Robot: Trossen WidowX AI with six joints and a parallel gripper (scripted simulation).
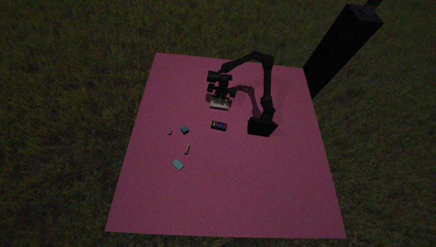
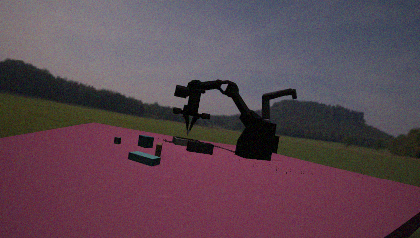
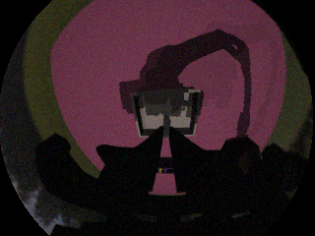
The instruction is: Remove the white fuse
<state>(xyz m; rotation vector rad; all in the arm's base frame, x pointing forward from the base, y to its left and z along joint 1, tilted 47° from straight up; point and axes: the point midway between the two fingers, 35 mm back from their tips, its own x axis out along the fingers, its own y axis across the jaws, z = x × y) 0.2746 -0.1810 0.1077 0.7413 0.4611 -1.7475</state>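
My gripper tip is now 7 cm above the pale tray. From my gripper tip the other things lie so: small grey cube: 34 cm ahead, 24 cm to the left, 6 cm below; white fuse: 1 cm below; teal cube: 24 cm ahead, 22 cm to the left, 6 cm below.
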